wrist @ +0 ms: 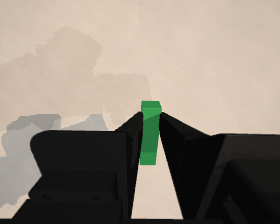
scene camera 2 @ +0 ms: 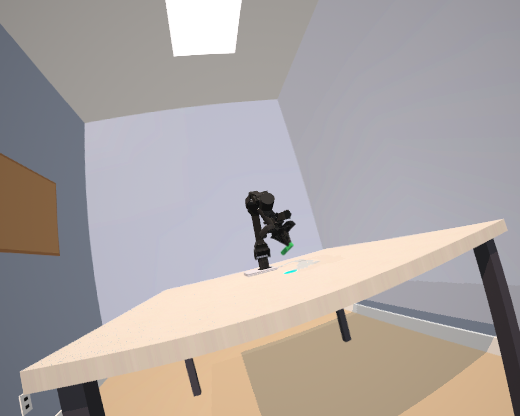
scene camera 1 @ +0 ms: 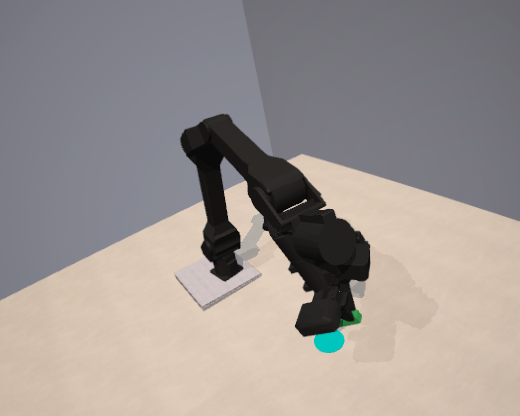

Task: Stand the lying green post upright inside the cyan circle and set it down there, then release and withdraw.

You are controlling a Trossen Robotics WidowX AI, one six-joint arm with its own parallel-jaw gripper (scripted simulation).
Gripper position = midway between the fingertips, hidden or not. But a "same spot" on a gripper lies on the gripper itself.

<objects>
The gripper shows in the wrist view point(150, 116), in scene camera 2 and in scene camera 1. The same spot on the gripper: point(scene camera 1: 340, 292) is point(scene camera 2: 279, 228).
</objects>
